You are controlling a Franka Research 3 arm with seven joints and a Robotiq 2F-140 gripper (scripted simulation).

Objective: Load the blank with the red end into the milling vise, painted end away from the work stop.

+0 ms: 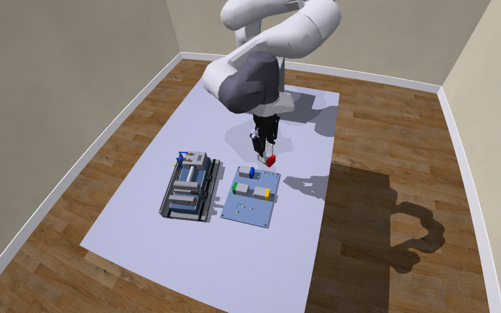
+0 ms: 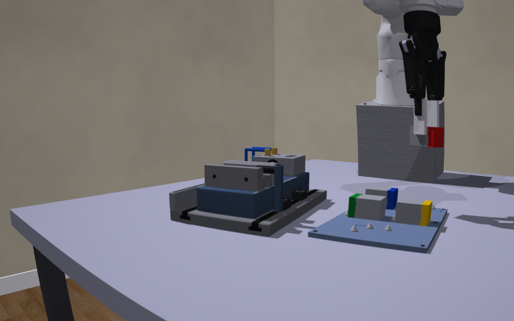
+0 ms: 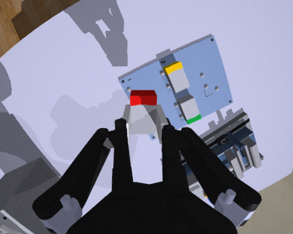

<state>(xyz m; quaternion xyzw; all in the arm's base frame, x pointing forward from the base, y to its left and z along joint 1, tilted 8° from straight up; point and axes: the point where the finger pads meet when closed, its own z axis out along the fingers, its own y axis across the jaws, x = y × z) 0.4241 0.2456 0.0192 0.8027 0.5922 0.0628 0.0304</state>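
Right now my hand is 4 cm above the red-ended blank. From my hand the other things lie so: yellow-ended blank (16 cm below, 9 cm ahead, 2 cm to the left); green-ended blank (16 cm below, 10 cm ahead, 7 cm to the right); blue-ended blank (16 cm below, 9 cm to the right, 1 cm ahead).
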